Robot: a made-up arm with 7 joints. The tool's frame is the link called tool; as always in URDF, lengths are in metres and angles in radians.
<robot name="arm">
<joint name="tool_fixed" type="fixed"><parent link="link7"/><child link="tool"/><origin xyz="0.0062 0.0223 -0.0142" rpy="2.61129 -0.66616 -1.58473"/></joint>
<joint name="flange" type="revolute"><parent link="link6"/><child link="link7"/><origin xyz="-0.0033 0.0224 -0.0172" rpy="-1.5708 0 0"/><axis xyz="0 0 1"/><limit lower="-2.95" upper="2.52" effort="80" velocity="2.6"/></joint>
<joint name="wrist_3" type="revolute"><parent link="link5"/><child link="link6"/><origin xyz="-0.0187 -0.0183 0.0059" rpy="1.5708 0 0"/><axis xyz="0 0 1"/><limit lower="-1.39" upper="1.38" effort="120" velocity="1.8"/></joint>
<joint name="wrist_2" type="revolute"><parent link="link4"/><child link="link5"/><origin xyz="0.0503 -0.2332 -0.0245" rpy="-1.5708 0 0"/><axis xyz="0 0 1"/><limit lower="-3.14" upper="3.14" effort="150" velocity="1.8"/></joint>
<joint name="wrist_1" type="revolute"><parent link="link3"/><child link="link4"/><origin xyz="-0.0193 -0.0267 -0.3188" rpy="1.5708 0 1.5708"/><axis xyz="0 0 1"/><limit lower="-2.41" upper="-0.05" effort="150" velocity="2.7"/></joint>
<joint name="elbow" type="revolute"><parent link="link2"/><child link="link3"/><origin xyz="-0.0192 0.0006 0.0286" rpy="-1.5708 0 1.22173"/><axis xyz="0 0 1"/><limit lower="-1.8" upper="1.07" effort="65" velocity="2.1"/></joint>
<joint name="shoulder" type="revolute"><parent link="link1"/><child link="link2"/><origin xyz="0.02 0.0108 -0.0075" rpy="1.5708 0 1.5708"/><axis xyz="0 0 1"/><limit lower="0.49" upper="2.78" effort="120" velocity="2.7"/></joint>
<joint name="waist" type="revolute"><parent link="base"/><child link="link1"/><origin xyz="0.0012 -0.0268 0.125" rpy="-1.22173 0 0"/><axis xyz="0 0 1"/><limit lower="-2.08" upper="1.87" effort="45" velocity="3.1"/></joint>
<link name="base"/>
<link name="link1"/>
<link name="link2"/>
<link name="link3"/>
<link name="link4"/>
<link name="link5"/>
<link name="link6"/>
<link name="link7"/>
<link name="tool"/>
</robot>
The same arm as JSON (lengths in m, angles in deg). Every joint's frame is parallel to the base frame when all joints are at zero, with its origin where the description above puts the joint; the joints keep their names.
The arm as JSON. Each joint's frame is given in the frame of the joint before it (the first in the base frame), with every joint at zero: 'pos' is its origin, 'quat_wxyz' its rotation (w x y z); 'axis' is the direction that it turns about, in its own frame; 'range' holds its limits. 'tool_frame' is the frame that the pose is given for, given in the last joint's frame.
{"length_unit": "m", "angle_unit": "deg", "joints": [
  {"joint": "waist", "pos": [0.0012, -0.0268, 0.125], "quat_wxyz": [1.0, 0.0, 0.0, 0.0], "axis": [0.0, 0.9397, 0.342], "range": [-119.18, 107.14]},
  {"joint": "shoulder", "pos": [0.02, -0.0034, -0.0127], "quat_wxyz": [1.0, 0.0, 0.0, 0.0], "axis": [1.0, 0.0, 0.0], "range": [28.07, 159.28]},
  {"joint": "elbow", "pos": [0.0286, -0.006, 0.0182], "quat_wxyz": [1.0, 0.0, 0.0, 0.0], "axis": [0.0, 0.0, 1.0], "range": [-103.13, 61.31]},
  {"joint": "wrist_1", "pos": [0.0267, -0.0193, -0.3188], "quat_wxyz": [1.0, 0.0, 0.0, 0.0], "axis": [0.0, 1.0, 0.0], "range": [-138.08, -2.86]},
  {"joint": "wrist_2", "pos": [-0.0503, -0.0245, -0.2332], "quat_wxyz": [1.0, 0.0, 0.0, 0.0], "axis": [0.0, 0.0, 1.0], "range": [-179.91, 179.91]},
  {"joint": "wrist_3", "pos": [0.0187, 0.0183, 0.0059], "quat_wxyz": [1.0, 0.0, 0.0, 0.0], "axis": [0.0, 1.0, 0.0], "range": [-79.64, 79.07]},
  {"joint": "flange", "pos": [0.0033, -0.0172, 0.0224], "quat_wxyz": [1.0, 0.0, 0.0, 0.0], "axis": [0.0, 0.0, 1.0], "range": [-169.02, 144.39]}
], "tool_frame": {"pos": [-0.0062, -0.0223, -0.0142], "quat_wxyz": [0.045221, -0.709529, -0.579377, -0.398554]}}

